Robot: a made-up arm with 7 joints. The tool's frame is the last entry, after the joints. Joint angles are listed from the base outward.
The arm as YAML. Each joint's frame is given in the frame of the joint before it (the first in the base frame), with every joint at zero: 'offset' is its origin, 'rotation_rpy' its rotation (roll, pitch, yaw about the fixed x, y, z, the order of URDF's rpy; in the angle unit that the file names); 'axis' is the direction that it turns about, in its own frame. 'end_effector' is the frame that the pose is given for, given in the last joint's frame.
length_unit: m
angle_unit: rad
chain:
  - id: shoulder
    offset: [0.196, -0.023, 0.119]
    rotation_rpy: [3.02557, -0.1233, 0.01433]
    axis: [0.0, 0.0, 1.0]
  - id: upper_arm
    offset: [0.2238, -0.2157, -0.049]
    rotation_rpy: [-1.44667, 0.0, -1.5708]
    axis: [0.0, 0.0, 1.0]
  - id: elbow
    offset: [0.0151, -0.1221, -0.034]
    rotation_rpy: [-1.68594, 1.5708, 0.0]
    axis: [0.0, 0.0, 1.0]
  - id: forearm
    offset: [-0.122, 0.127, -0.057]
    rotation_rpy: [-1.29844, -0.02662, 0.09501]
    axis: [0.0, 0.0, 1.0]
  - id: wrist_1
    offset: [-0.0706, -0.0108, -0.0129]
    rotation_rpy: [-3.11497, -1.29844, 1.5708]
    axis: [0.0, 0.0, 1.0]
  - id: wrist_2
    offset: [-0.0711, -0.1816, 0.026]
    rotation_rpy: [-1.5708, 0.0, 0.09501]
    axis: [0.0, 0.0, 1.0]
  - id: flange
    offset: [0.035, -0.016, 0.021]
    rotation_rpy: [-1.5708, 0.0, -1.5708]
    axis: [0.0, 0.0, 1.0]
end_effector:
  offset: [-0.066, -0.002, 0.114]
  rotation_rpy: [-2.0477, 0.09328, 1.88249]
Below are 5 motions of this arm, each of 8 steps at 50 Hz.
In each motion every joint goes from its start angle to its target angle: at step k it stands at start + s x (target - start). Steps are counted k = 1, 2, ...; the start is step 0. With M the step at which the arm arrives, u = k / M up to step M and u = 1 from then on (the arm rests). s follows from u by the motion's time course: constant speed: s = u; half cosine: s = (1 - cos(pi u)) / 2; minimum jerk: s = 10 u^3 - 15 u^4 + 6 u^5.
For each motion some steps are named. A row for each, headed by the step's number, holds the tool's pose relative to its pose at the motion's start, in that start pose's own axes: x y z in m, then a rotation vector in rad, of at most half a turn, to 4 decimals.
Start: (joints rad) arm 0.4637 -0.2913 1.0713 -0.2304 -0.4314 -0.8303 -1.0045
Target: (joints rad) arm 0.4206 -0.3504 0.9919 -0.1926 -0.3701 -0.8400 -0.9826
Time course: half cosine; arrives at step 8
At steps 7, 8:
7: -0.0205 -0.0134 -0.0121 0.0325 -0.0359 -0.0971
8: -0.0214 -0.0139 -0.0125 0.0336 -0.0374 -0.1010

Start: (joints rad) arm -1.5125 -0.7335 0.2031 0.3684 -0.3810 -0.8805 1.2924
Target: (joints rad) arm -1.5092 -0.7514 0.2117 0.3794 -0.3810 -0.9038 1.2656
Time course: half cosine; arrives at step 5
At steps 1, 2, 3, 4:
1: 0.0001 -0.0001 0.0000 0.0011 0.0037 0.0007
2: 0.0002 -0.0003 -0.0001 0.0038 0.0133 0.0025
3: 0.0004 -0.0005 -0.0001 0.0072 0.0253 0.0048
4: 0.0006 -0.0007 -0.0001 0.0100 0.0350 0.0067

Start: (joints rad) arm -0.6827 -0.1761 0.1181 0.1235 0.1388 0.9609 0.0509
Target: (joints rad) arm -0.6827 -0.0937 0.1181 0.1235 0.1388 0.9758 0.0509
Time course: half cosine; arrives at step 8
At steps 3, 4, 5, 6, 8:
3: 0.0003 0.0009 0.0012 0.0187 0.0046 -0.0079
4: 0.0004 0.0014 0.0019 0.0304 0.0075 -0.0128
5: 0.0006 0.0019 0.0027 0.0420 0.0103 -0.0178
6: 0.0008 0.0023 0.0033 0.0518 0.0128 -0.0219
8: 0.0009 0.0027 0.0039 0.0607 0.0150 -0.0257

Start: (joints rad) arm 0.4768 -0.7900 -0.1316 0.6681 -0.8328 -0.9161 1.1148
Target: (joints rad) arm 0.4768 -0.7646 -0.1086 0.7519 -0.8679 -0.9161 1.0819
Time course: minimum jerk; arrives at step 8
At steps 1, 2, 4, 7, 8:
1: 0.0001 0.0003 -0.0002 0.0016 -0.0001 0.0008
2: 0.0007 0.0020 -0.0012 0.0105 -0.0005 0.0052
4: 0.0032 0.0096 -0.0055 0.0505 -0.0028 0.0258
7: 0.0064 0.0190 -0.0103 0.0984 -0.0066 0.0521
8: 0.0065 0.0193 -0.0105 0.0999 -0.0067 0.0530

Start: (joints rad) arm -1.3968 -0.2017 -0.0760 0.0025 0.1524 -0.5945 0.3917
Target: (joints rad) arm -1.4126 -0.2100 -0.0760 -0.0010 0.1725 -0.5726 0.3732
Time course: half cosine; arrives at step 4
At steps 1, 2, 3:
1: 0.0003 0.0002 0.0007 -0.0038 0.0011 0.0035
2: 0.0010 0.0007 0.0026 -0.0130 0.0038 0.0119
3: 0.0016 0.0013 0.0044 -0.0222 0.0065 0.0202

